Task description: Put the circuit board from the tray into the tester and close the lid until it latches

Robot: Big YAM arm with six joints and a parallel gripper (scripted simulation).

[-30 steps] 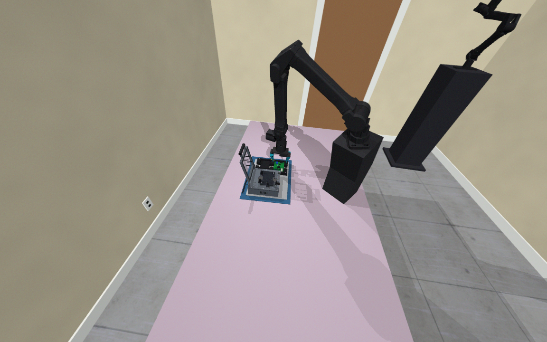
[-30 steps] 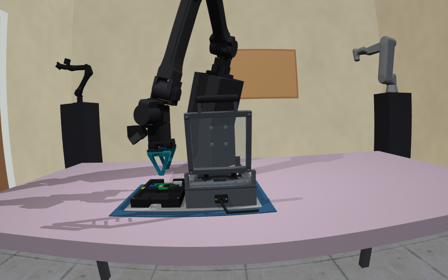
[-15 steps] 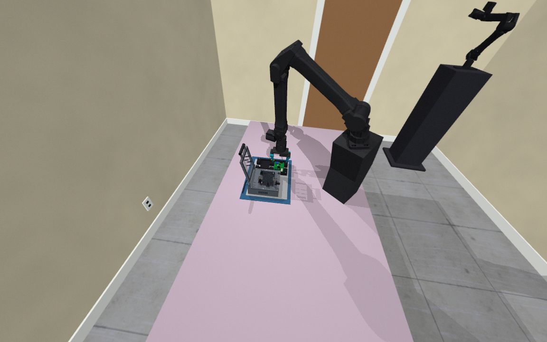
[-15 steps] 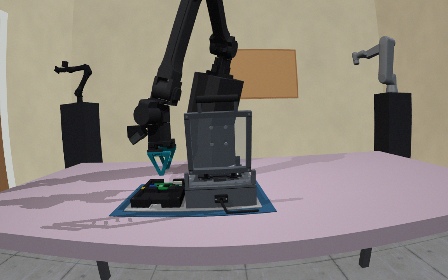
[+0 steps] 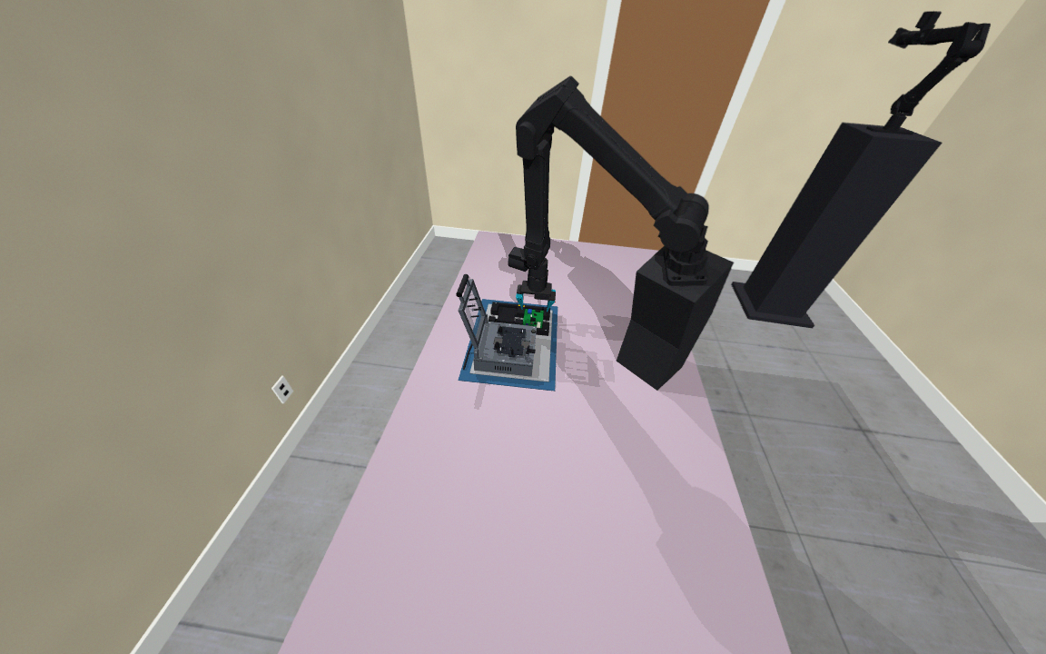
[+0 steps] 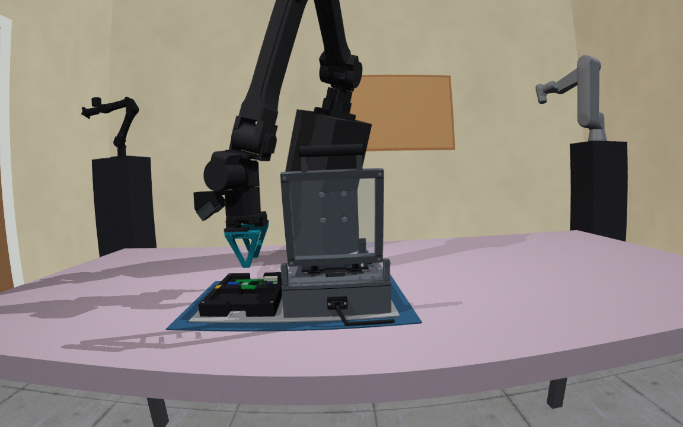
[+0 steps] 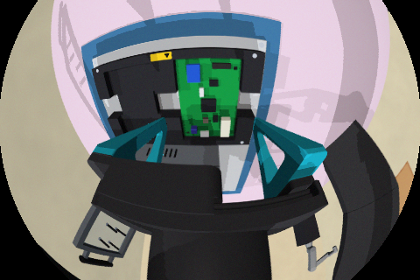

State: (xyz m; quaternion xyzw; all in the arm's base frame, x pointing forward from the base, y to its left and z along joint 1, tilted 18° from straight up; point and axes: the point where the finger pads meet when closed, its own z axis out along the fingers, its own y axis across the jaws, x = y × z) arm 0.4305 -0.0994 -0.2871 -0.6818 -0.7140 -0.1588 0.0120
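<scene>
The green circuit board lies 5 cm below my hand. Round my hand: pin plate (5 cm ahead, 18 cm to the left); then lid (17 cm ahead, 18 cm to the left, 11 cm above).
</scene>
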